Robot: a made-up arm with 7 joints.
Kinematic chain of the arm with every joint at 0, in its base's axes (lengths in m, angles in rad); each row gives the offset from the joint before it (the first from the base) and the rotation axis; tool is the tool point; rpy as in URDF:
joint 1: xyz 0 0 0.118 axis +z
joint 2: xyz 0 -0.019 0.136 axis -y
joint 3: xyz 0 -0.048 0.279 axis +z
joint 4: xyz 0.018 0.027 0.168 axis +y
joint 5: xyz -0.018 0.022 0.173 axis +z
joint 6: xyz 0 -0.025 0.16 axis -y
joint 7: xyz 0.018 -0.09 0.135 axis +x
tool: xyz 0 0 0 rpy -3.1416 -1.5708 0
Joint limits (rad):
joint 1: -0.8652..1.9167
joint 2: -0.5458..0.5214
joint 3: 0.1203..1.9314
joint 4: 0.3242..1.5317
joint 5: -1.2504..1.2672
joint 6: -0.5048..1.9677
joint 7: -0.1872..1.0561
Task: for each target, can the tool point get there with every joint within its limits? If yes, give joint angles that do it. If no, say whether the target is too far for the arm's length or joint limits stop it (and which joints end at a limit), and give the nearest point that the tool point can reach.
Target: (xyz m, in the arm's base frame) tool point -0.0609 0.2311 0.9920
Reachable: yes | joints 1.0421 0.1509 0.9551 1.1472 0.2558 1.0903 0.8071
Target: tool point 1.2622 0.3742 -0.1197
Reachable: no: too far | nearest point 0.6160 0.1826 0.3620 | short by 0.828 m
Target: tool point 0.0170 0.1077 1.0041
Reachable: yes | joints 0.1756 0.3143 0.9761 0.8773 0.8216 1.4113 0.7431
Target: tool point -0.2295 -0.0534 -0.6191
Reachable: no: joint limits stop it (at a limit: joint 1, joint 2, joint 4, joint 6) | nearest point -0.3466 0.4229 0.3408 | short by 1.078 m
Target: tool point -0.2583 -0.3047 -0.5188
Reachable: no: joint limits stop it (at a limit: joint 2, joint 3, joint 4, joint 5, joint 6) | nearest point -0.3327 -0.3925 0.4316 | short by 0.957 m
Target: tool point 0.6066 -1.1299 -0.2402
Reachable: no: too far | nearest point 0.3719 -0.5188 0.3563 | short by 0.886 m
